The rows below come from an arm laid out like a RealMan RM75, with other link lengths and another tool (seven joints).
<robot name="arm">
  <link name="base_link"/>
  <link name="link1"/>
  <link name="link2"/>
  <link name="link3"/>
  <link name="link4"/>
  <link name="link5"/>
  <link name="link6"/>
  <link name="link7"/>
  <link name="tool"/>
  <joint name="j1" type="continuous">
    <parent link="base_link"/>
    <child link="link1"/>
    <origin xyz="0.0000 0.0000 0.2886"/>
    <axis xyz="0 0 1"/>
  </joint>
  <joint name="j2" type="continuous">
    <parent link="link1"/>
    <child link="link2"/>
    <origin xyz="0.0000 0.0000 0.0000"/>
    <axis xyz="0 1 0"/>
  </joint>
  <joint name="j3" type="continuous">
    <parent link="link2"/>
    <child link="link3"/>
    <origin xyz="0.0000 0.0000 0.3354"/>
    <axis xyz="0 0 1"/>
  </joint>
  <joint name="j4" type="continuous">
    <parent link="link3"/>
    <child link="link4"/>
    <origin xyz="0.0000 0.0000 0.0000"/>
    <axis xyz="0 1 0"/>
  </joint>
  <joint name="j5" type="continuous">
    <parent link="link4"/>
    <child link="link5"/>
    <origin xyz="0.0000 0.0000 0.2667"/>
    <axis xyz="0 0 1"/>
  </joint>
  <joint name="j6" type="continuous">
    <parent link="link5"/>
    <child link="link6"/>
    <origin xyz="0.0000 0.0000 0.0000"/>
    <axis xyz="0 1 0"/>
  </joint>
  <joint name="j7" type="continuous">
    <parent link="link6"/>
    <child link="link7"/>
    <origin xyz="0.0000 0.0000 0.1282"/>
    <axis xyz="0 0 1"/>
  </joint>
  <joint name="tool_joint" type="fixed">
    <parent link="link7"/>
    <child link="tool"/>
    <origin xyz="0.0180 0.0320 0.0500" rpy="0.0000 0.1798 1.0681"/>
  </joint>
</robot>
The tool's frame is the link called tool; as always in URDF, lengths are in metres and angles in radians. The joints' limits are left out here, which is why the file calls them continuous.
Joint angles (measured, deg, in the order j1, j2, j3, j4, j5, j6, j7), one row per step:
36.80 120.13 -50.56 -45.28 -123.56 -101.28 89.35
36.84 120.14 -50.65 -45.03 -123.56 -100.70 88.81
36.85 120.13 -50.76 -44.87 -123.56 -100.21 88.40
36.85 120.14 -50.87 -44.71 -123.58 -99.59 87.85
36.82 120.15 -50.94 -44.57 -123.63 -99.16 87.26
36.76 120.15 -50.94 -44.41 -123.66 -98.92 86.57
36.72 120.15 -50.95 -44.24 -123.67 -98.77 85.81
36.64 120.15 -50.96 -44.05 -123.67 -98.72 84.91
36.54 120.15 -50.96 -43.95 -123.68 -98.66 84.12
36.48 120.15 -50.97 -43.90 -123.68 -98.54 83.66
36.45 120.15 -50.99 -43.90 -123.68 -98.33 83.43
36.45 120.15 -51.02 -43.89 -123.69 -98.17 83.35
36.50 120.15 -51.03 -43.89 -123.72 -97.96 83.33
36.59 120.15 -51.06 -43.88 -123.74 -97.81 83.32
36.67 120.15 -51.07 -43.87 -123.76 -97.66 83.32
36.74 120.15 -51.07 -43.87 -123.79 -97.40 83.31
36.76 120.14 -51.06 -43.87 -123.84 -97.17 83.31
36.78 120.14 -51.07 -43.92 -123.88 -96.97 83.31
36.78 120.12 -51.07 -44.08 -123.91 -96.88 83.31
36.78 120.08 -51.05 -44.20 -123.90 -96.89 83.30
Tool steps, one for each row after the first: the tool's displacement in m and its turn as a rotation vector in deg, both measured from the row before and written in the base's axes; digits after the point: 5 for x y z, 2 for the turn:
0.00082 0.00115 -0.00161 0.44 -0.12 0.29
0.00082 0.00099 -0.00113 0.38 -0.16 0.23
0.00105 0.00124 -0.00144 0.52 -0.20 0.32
0.00119 0.00063 -0.00113 0.39 -0.15 0.37
0.00135 0.00005 -0.00079 0.29 -0.03 0.44
0.00115 -0.00012 -0.00076 0.22 0.01 0.54
0.00141 -0.00063 -0.00075 0.15 0.07 0.65
0.00137 -0.00048 -0.00047 0.20 0.03 0.58
0.00085 -0.00003 -0.00035 0.19 -0.01 0.32
0.00051 0.00047 -0.00027 0.24 -0.07 0.15
0.00022 0.00039 -0.00025 0.14 -0.07 0.05
-0.00006 0.00082 -0.00022 0.18 -0.10 0.02
-0.00040 0.00080 -0.00023 0.10 -0.08 0.07
-0.00033 0.00078 -0.00018 0.12 -0.07 0.04
-0.00015 0.00108 -0.00023 0.23 -0.12 0.02
0.00026 0.00077 -0.00011 0.20 -0.13 -0.04
0.00007 0.00076 -0.00006 0.20 -0.12 0.01
-0.00001 0.00074 0.00053 0.19 -0.12 0.09
-0.00004 0.00048 0.00071 0.12 -0.04 0.08

